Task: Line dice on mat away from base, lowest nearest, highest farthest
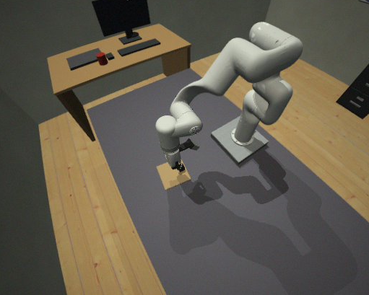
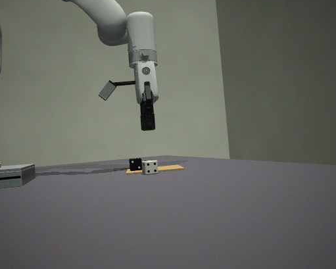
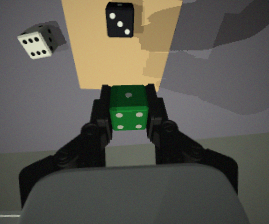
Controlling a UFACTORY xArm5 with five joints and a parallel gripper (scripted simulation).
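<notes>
Now: hand 120 mm above the tan mat and 10 mm to the left of it. Also, from my hand: green die 10 mm below; then black die 110 mm below, 40 mm behind; then white die 110 mm below, 100 mm to the right, 40 mm behind.
</notes>
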